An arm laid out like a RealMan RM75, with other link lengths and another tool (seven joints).
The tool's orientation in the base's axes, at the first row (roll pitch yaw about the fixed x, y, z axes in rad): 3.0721, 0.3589, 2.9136
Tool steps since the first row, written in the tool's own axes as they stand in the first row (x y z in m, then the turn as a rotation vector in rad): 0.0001, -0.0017, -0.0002, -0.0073, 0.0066, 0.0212; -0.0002, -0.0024, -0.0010, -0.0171, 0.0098, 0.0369; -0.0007, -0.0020, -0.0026, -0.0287, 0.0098, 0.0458; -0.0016, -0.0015, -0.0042, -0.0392, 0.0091, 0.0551; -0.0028, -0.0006, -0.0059, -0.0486, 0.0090, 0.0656; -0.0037, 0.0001, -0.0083, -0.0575, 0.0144, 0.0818; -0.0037, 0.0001, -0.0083, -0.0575, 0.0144, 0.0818; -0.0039, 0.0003, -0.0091, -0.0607, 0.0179, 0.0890; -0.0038, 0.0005, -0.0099, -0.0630, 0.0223, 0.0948; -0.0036, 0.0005, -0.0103, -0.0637, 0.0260, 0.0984; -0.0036, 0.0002, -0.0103, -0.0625, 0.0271, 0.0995
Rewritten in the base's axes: -0.0005, -0.0016, 0.0000, 0.0156, 0.0047, -0.0168; -0.0007, -0.0024, 0.0008, 0.0307, 0.0055, -0.0278; -0.0007, -0.0021, 0.0025, 0.0445, 0.0030, -0.0321; -0.0003, -0.0018, 0.0044, 0.0573, 0.0000, -0.0371; 0.0003, -0.0011, 0.0065, 0.0696, -0.0022, -0.0436; 0.0004, -0.0006, 0.0091, 0.0846, 0.0010, -0.0553; 0.0004, -0.0006, 0.0091, 0.0846, 0.0010, -0.0553; 0.0004, -0.0004, 0.0099, 0.0907, 0.0036, -0.0606; 0.0000, -0.0002, 0.0106, 0.0958, 0.0074, -0.0650; -0.0003, -0.0002, 0.0109, 0.0985, 0.0108, -0.0678; -0.0004, -0.0004, 0.0109, 0.0980, 0.0121, -0.0692
